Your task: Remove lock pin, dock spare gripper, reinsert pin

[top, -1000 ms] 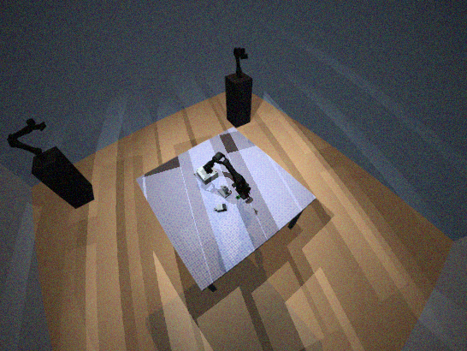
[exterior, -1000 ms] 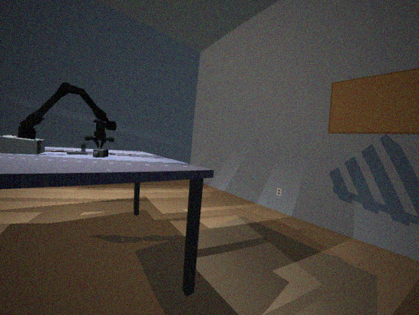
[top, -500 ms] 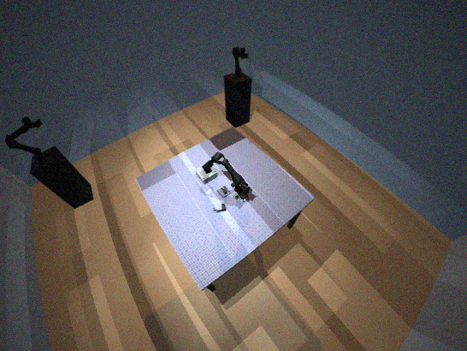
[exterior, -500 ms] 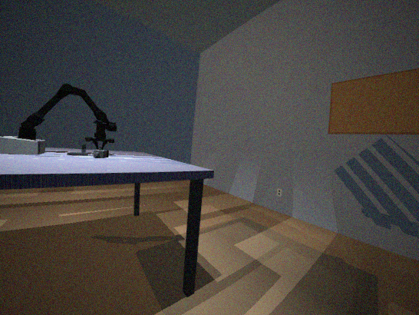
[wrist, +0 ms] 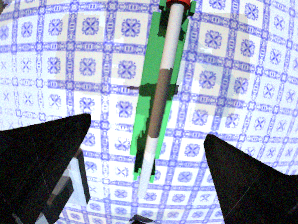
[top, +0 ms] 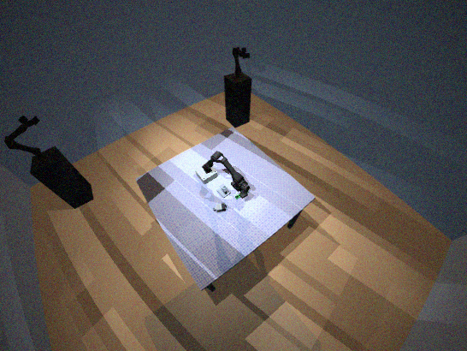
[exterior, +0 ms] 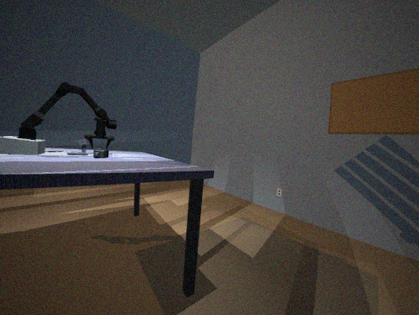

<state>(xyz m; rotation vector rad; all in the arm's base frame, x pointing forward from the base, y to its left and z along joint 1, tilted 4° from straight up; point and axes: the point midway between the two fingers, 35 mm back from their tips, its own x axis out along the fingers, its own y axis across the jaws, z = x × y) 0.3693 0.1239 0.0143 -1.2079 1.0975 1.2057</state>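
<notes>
The green bracket lies 20 mm to the left of my gripper tip and 20 mm below it. From my gripper tip the other things lie so: mount 110 mm behind, 100 mm to the right, 10 mm above; spare gripper 230 mm to the right, 20 mm below, 20 mm ahead.
</notes>
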